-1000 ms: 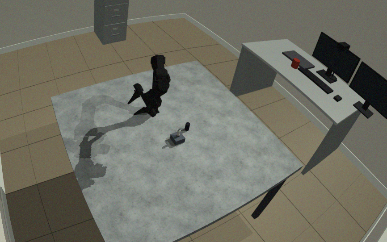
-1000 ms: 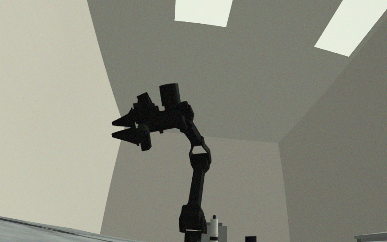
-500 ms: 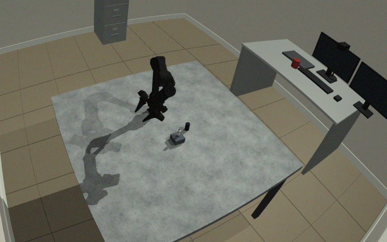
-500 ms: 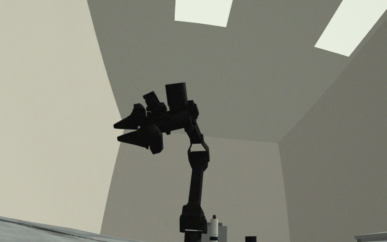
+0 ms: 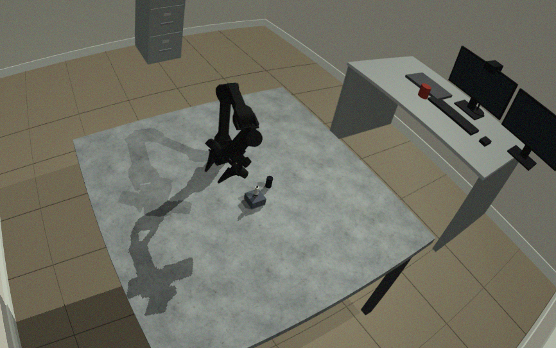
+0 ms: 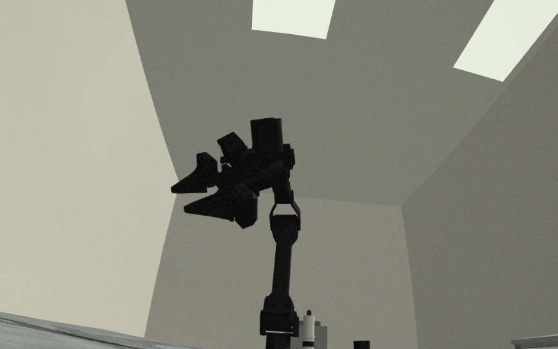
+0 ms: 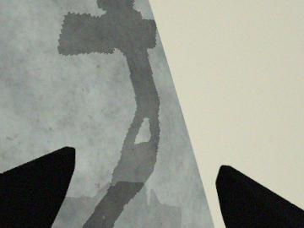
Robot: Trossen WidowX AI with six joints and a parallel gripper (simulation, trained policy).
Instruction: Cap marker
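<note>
My gripper tip is now 2 cm past the white marker, 22 cm to the right of it and 17 cm above it. Also, from my gripper tip: black cap 7 cm behind, 33 cm to the left, 22 cm below.
</note>
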